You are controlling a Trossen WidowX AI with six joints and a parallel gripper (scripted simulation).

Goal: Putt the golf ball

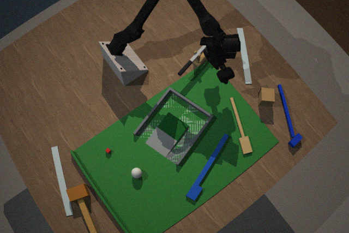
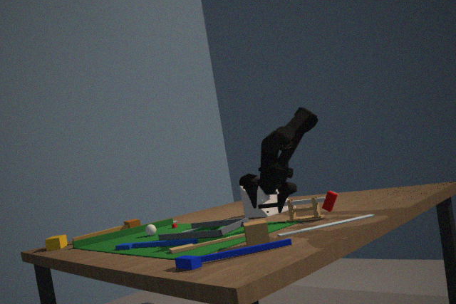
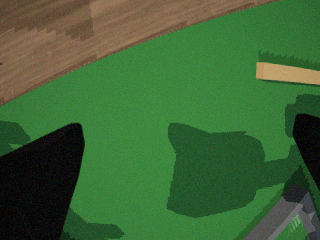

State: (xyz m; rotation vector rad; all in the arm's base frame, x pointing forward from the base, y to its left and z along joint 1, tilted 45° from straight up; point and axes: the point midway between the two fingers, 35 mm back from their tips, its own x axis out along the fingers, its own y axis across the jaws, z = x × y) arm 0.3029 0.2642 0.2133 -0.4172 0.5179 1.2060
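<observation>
My gripper tip is now 40 mm short of the small red cube, 560 mm to the left of it and 50 mm above it. Also, from my gripper tip: tan cube: 170 mm ahead, 130 mm to the left, 30 mm below; white golf ball: 170 mm ahead, 500 mm to the right, 40 mm below.
</observation>
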